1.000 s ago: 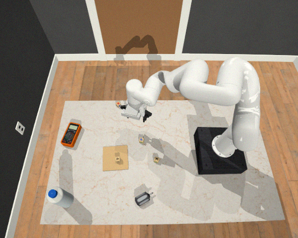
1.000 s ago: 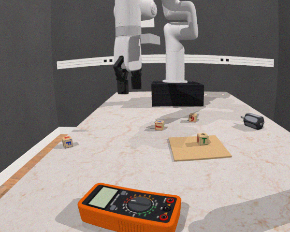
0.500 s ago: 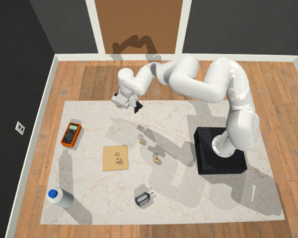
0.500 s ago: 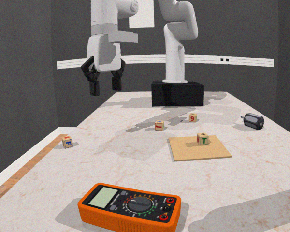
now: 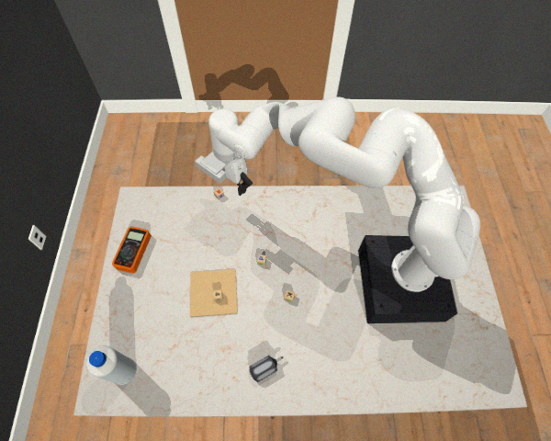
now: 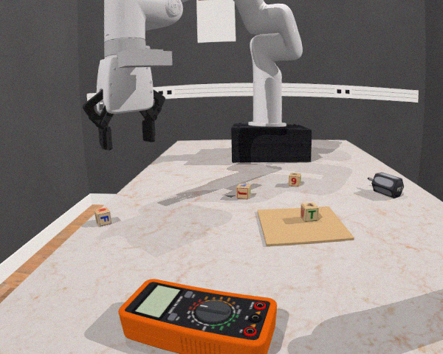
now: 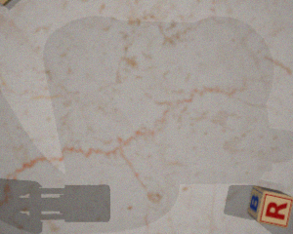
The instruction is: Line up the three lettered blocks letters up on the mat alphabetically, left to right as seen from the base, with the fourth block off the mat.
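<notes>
My hand is 310 mm to the right of the tan mat, 140 mm above it and 50 mm short of it. Round my hand: black plug adapter (520 mm to the left, 120 mm below, 120 mm behind); orange multimeter (320 mm ahead, 170 mm to the left, 120 mm below).
</notes>
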